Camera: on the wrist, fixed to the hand. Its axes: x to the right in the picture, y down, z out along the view.
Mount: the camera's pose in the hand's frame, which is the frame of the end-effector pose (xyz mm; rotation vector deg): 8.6 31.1 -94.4 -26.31 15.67 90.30
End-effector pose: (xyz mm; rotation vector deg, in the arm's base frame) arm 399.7 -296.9 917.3 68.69 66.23 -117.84
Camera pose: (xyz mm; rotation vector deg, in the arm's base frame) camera 461.4 -232.5 872.5 79.94 20.32 -24.72
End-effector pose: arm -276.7 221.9 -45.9 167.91 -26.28 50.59
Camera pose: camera -329.3 202.1 36.5 87.46 -144.74 51.88
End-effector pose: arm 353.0 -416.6 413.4 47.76 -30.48 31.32
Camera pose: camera 360.4 -322.0 382.6 -15.85 -54.97 105.70
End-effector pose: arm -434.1 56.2 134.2 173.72 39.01 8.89
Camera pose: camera -422.9 32.5 230.5 131.90 -89.55 34.15
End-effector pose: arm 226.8 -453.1 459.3 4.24 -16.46 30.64
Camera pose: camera 241.6 -408.6 371.3 -42.03 -8.18 114.58
